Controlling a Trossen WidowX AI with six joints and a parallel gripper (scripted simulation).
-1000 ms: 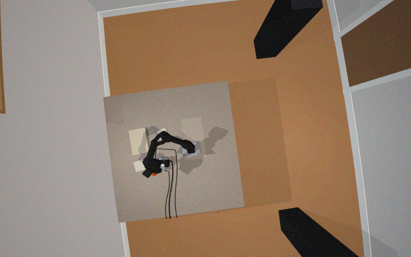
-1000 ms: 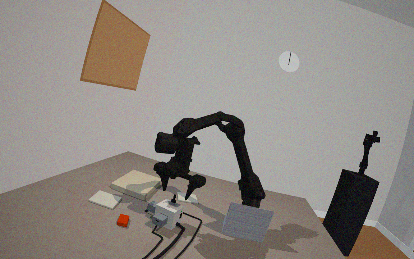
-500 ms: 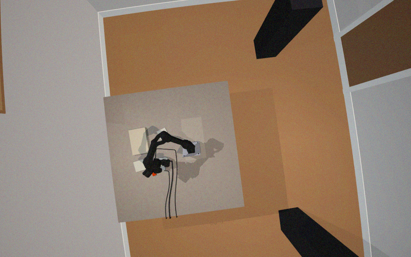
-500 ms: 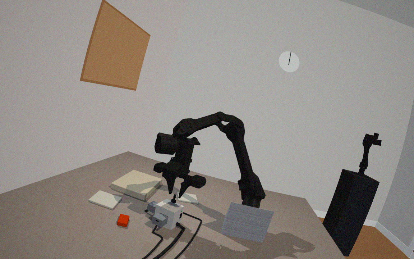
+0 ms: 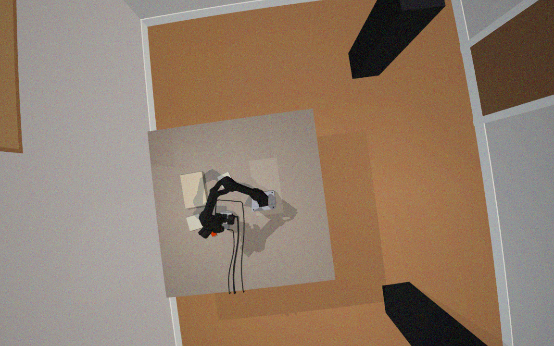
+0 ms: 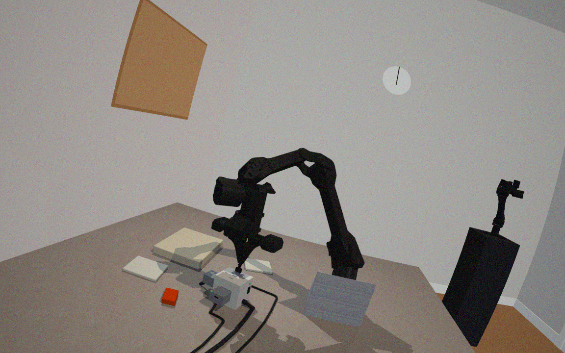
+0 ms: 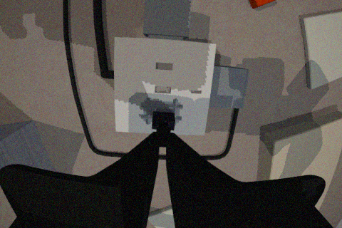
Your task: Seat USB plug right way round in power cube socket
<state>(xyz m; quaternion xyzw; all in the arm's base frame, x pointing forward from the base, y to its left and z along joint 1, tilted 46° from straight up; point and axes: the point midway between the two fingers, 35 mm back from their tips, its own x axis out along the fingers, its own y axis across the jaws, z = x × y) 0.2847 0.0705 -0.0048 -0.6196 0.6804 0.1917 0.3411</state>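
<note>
The USB socket is 40 mm below my gripper tip and 10 mm to the left of it. Round my gripper tip: black USB plug (20 mm below); orange block (140 mm ahead, 130 mm to the left, 100 mm below).
</note>
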